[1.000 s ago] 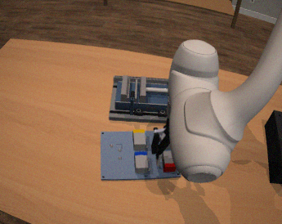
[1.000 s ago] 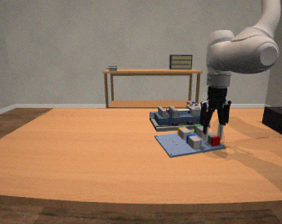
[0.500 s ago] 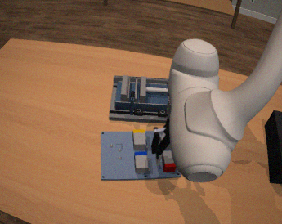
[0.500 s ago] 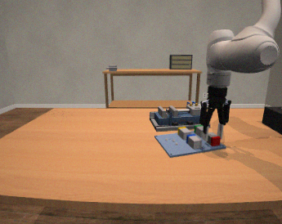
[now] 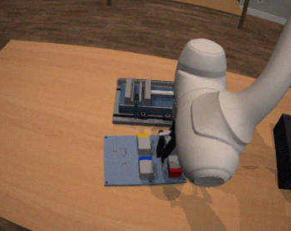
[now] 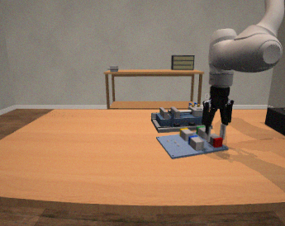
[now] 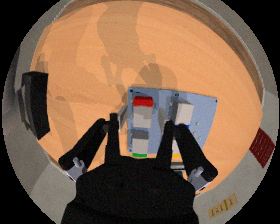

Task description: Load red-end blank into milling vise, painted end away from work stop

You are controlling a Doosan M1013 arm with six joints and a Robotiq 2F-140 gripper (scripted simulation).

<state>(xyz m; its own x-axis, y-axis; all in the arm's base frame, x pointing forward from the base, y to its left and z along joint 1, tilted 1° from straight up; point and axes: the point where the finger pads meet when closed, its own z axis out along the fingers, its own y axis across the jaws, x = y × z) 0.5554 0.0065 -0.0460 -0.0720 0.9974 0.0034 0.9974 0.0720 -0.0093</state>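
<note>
My gripper is now 90 mm short of the blue-ended blank and 30 mm above it. Also, from my hand: green-ended blank (90 mm to the right, 30 mm below, 10 mm ahead); then yellow-ended blank (100 mm ahead, 80 mm to the right, 30 mm below); then hose block (270 mm to the right, 40 mm behind, 20 mm above).
</note>
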